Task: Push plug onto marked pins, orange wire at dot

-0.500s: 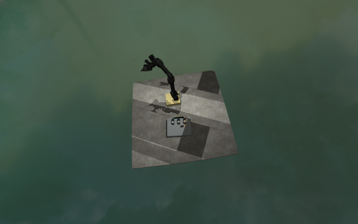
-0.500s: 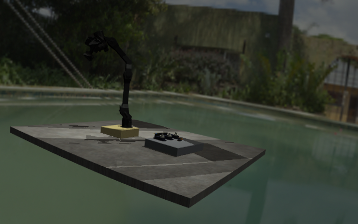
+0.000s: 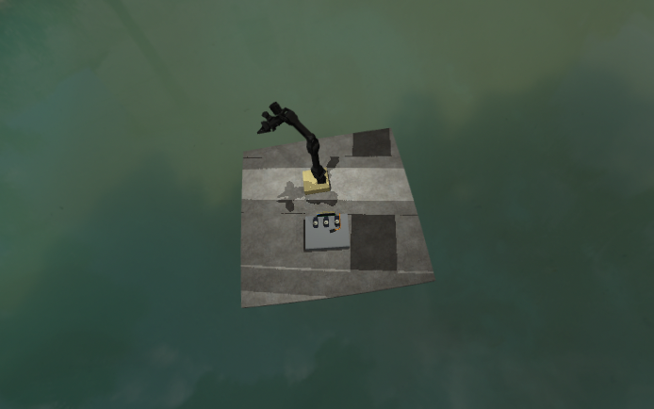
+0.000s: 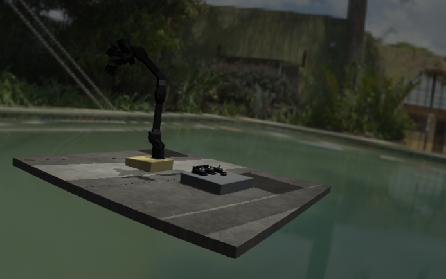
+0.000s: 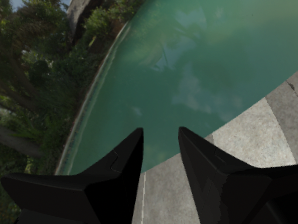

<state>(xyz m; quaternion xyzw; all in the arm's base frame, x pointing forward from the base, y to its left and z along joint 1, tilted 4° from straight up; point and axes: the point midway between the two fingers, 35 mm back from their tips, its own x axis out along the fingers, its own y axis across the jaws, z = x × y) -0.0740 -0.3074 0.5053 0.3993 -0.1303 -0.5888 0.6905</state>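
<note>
The blue band lies 46 cm below my gripper tip, 39 cm ahead of it and 31 cm to the left of it. Round my gripper tip: grey printed holder 55 cm ahead, 51 cm below, 36 cm to the left.
</note>
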